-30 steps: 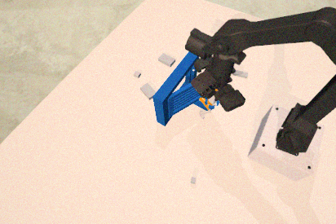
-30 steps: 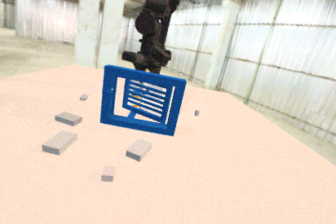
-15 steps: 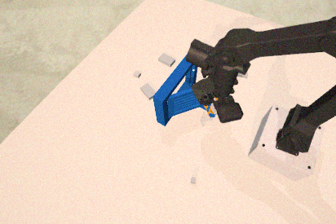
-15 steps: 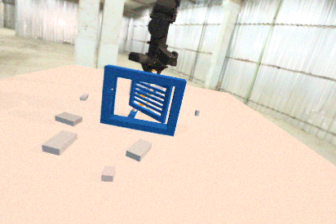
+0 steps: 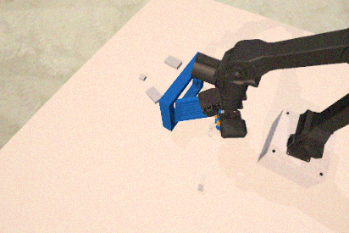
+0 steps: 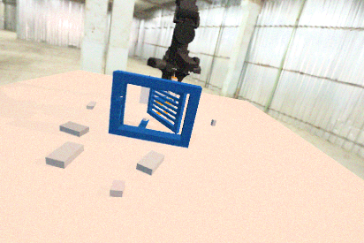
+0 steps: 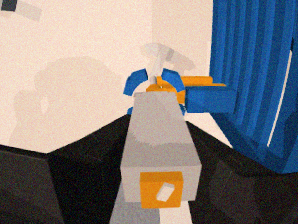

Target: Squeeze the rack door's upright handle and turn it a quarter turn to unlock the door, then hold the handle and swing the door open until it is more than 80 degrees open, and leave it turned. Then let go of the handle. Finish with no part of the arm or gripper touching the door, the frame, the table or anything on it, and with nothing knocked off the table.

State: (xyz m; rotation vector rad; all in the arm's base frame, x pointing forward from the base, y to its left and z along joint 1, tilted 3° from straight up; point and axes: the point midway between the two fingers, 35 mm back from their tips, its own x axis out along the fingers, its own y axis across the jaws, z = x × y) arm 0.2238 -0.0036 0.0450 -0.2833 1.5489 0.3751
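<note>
Right now my gripper tip is 190 mm to the right of the tiny block and 100 mm above it.
</note>
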